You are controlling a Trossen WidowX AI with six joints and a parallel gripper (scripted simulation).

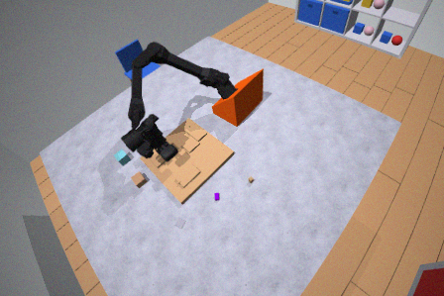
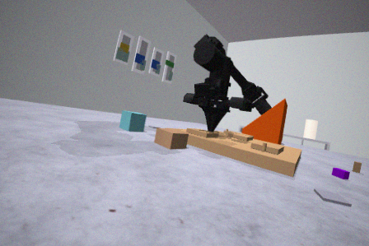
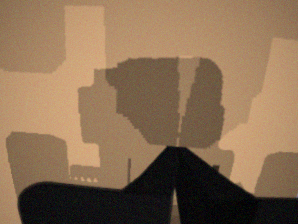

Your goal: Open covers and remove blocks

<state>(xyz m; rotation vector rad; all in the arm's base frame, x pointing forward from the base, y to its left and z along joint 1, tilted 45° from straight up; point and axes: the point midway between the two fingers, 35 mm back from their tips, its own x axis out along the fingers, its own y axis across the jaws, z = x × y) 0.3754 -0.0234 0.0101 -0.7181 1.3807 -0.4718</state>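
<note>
The tan puzzle board is 70 mm behind my gripper tip, 70 mm to the left of it and 10 mm below it. Round my gripper tip: cyan block: 160 mm ahead, 130 mm to the right; small brown block: 180 mm behind, 330 mm to the left, 20 mm below; purple block: 50 mm behind, 290 mm to the left, 20 mm below.
</note>
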